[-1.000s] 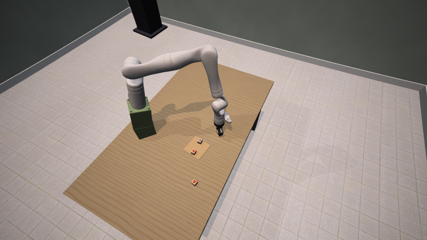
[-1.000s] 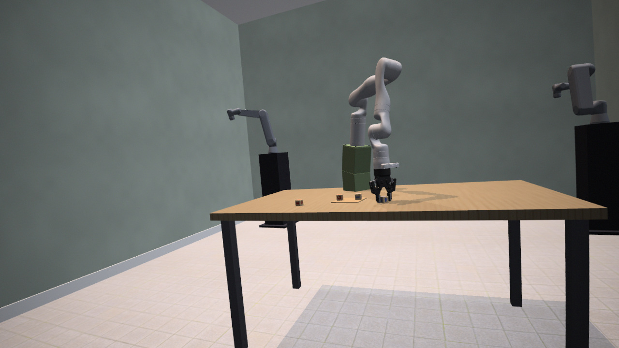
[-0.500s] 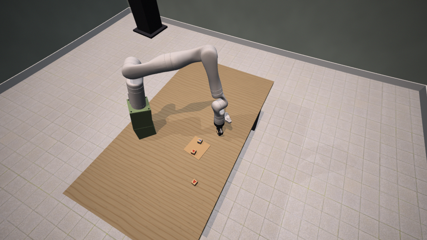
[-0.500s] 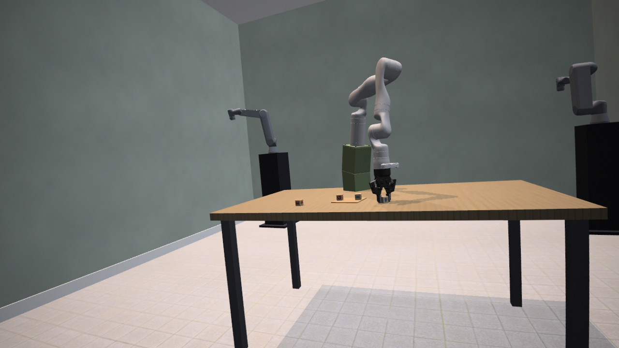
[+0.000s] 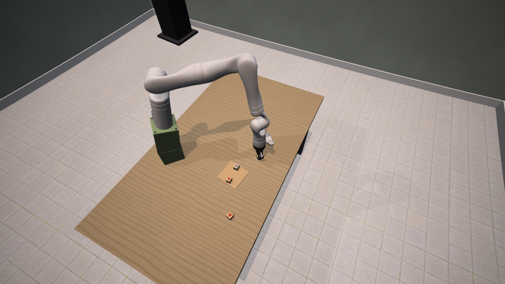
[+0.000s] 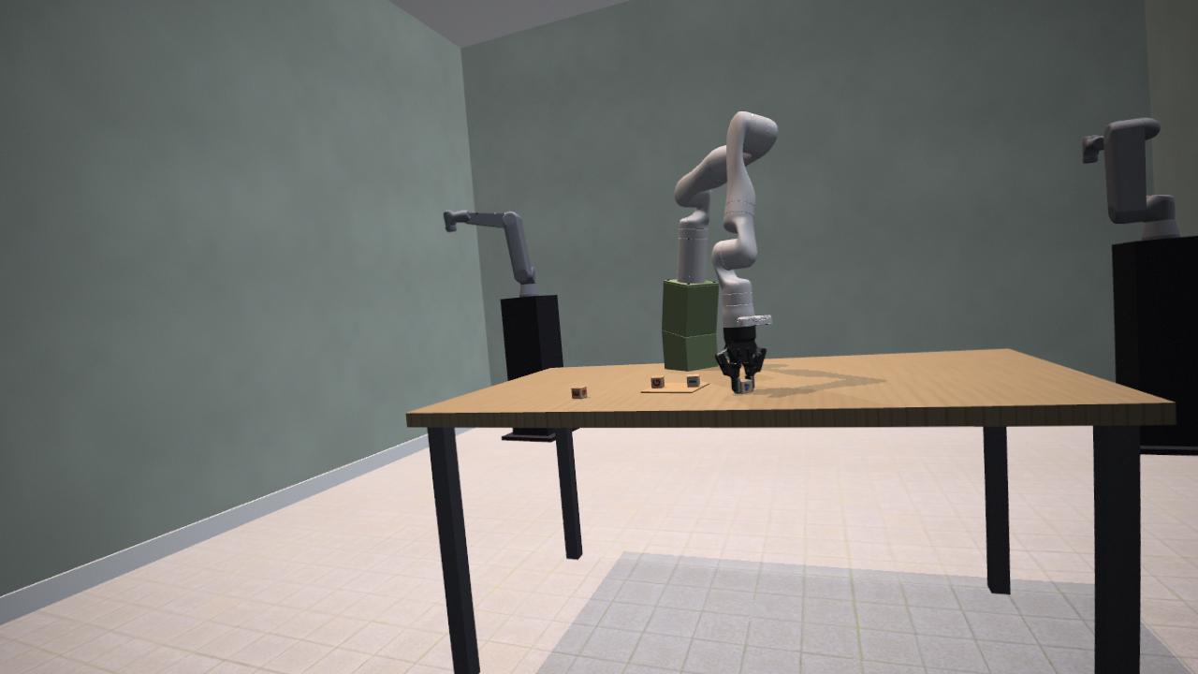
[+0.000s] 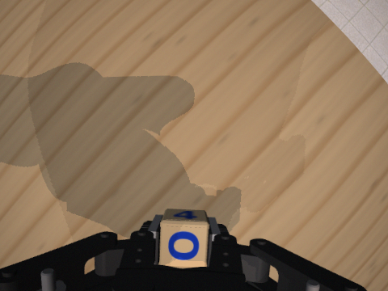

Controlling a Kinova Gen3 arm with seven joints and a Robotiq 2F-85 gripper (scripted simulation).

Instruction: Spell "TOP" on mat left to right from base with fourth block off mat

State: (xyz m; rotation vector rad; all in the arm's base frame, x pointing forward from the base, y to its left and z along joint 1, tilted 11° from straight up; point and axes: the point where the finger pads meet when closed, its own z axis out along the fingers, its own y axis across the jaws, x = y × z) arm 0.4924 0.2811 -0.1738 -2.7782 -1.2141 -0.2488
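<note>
Now: hand 190 mm to the left of the tan mat, 70 mm past it and 20 mm above it.
</note>
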